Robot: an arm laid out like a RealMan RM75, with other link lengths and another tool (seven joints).
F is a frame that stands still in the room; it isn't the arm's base.
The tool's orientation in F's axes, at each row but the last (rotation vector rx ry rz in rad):
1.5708 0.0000 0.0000
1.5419 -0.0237 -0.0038
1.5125 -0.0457 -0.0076
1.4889 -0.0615 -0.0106
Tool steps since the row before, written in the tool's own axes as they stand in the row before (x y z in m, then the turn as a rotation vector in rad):
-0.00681 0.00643 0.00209 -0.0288 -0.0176 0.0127
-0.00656 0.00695 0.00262 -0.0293 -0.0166 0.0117
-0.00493 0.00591 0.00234 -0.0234 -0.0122 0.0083
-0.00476 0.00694 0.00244 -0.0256 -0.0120 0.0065
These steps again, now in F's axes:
-0.00681 -0.00209 0.00643 -0.0288 -0.0127 -0.0176
-0.00669 -0.00230 0.00694 -0.0293 -0.0117 -0.0166
-0.00515 -0.00182 0.00591 -0.0234 -0.0082 -0.0123
-0.00508 -0.00165 0.00695 -0.0255 -0.0063 -0.0123

